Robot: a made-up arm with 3 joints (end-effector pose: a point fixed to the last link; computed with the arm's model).
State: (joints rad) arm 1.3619 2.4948 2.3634
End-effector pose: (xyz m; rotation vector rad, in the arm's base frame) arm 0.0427 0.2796 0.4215 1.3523 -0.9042 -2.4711
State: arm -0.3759 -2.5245 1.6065
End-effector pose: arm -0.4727 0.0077 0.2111 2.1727 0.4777 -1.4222
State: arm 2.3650 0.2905 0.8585
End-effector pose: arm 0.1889 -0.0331 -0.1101 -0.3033 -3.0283 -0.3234
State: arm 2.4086 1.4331 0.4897
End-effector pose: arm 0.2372 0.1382 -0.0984 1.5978 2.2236 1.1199
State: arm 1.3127 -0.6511 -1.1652
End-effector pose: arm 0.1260 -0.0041 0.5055 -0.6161 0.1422 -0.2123
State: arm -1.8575 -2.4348 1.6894
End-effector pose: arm -0.0802 -0.0182 -0.3001 2.3864 -0.0754 0.4903
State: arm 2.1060 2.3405 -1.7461
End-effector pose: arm 0.0961 0.0743 0.1011 2.2008 0.1779 -0.8165
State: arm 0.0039 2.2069 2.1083
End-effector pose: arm -0.1852 0.3120 0.2967 -2.1425 1.0836 1.2227
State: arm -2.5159 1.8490 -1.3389
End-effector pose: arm -0.1084 -0.0150 0.0159 1.2320 1.5689 -1.8460
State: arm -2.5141 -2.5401 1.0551
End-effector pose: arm 0.1336 0.0370 -0.3115 2.5803 -0.5458 0.5602
